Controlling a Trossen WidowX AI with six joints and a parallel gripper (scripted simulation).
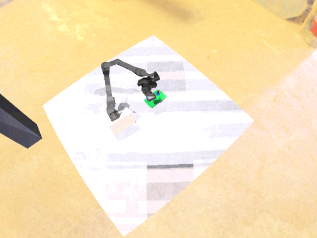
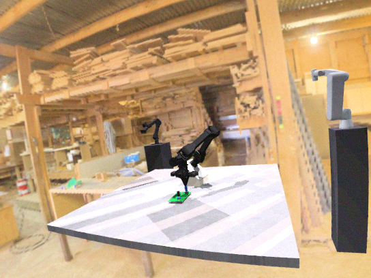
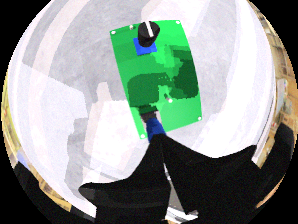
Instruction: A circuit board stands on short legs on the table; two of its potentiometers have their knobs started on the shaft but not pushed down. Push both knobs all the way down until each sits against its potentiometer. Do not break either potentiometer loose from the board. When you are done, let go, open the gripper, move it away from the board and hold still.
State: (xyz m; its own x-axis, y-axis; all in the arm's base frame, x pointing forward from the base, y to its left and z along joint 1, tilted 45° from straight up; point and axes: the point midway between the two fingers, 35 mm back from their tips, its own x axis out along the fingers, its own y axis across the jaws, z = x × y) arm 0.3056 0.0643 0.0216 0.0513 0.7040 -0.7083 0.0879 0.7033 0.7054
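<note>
Now: the blue knob 10 mm below my gripper tip. Round my gripper tip: black knob (100 mm ahead, 10 mm to the right, 10 mm below).
</note>
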